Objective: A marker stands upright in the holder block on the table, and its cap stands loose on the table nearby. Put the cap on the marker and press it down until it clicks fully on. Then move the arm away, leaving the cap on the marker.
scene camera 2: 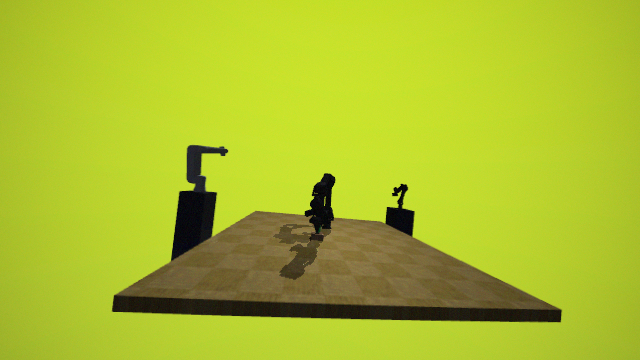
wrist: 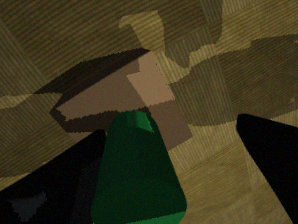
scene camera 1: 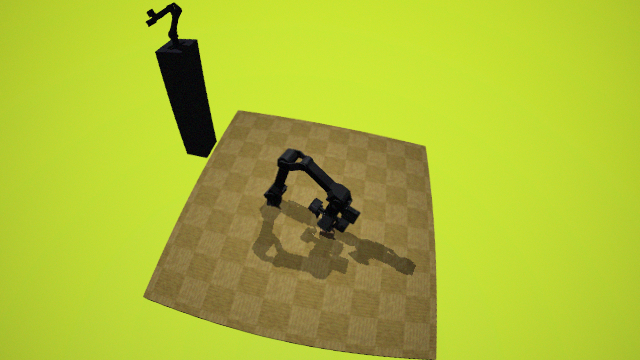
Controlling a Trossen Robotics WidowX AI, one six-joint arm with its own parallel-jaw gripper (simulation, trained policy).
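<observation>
My gripper [wrist: 172,129], visible. Holder block [wrist: 140,51], likewise.
</observation>
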